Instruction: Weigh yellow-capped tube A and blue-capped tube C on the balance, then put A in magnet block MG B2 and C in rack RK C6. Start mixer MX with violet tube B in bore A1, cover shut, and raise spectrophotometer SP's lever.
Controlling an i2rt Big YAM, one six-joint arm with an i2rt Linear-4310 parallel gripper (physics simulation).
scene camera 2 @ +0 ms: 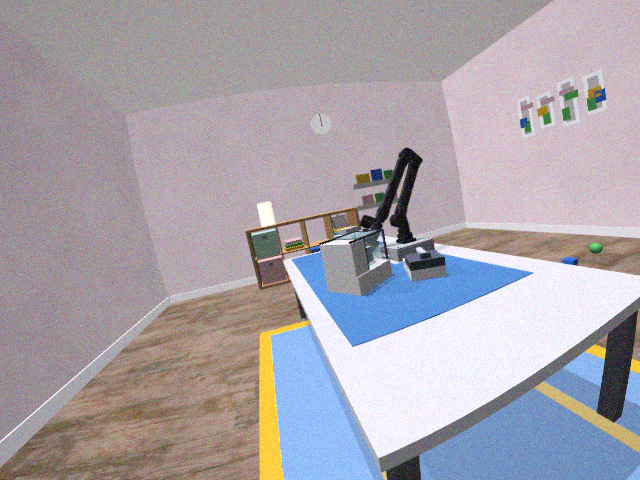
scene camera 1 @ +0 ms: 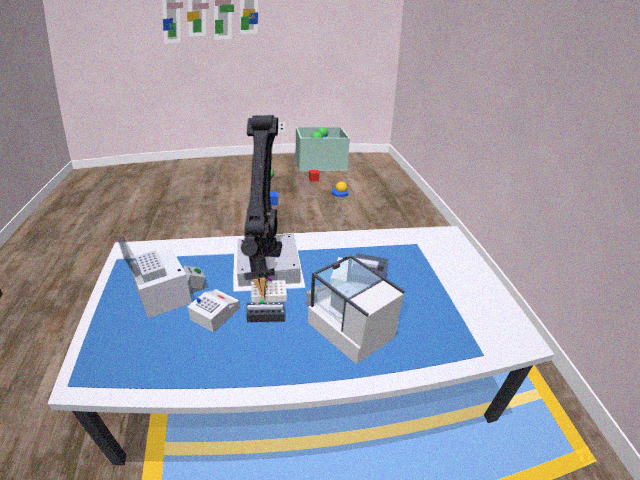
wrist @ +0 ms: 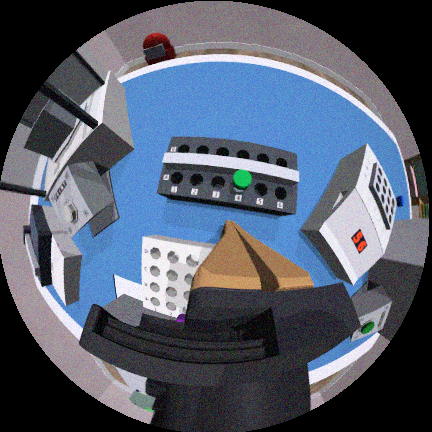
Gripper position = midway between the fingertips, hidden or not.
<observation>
My gripper (wrist: pixel 227 226) is shut and holds nothing. Further things: a balance (wrist: pixel 86 119), a box with green button (wrist: pixel 371 302) and a print button box (wrist: pixel 83 192).
</observation>
